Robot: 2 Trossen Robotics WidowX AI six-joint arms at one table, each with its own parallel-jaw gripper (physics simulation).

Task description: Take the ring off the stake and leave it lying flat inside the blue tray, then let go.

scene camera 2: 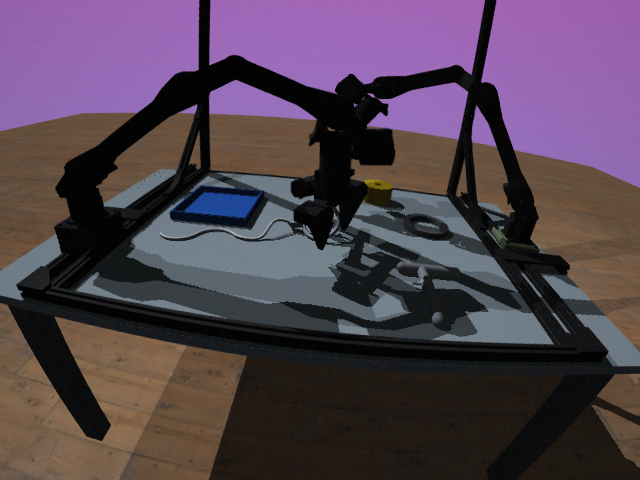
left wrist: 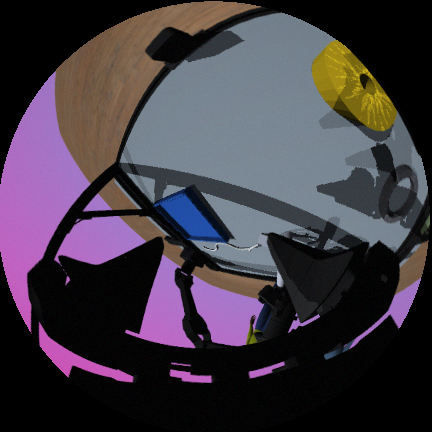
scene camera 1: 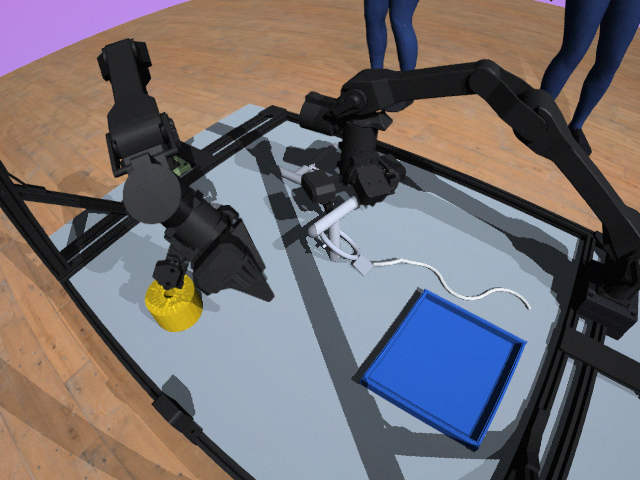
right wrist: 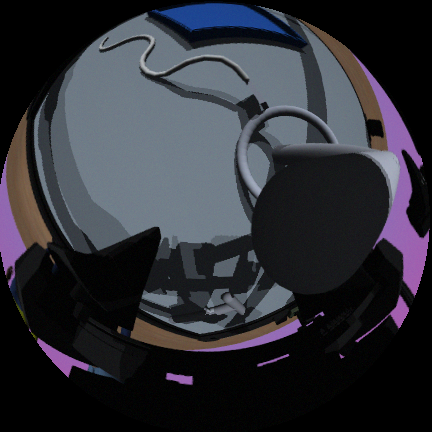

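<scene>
A pale ring with a square tag and a white cord hangs around the upright post of the pale T-shaped stake. The empty blue tray lies past the cord. My right gripper is open and empty at the stake's upper crossbar end. In the right wrist view the dark end of the stake is very near and hides part of one finger. My left gripper is open and empty, away from the ring.
A yellow cylinder with a hole stands beneath the left gripper in scene camera 1. A dark ring lies on the table. Another T-shaped piece lies behind the right gripper in scene camera 1.
</scene>
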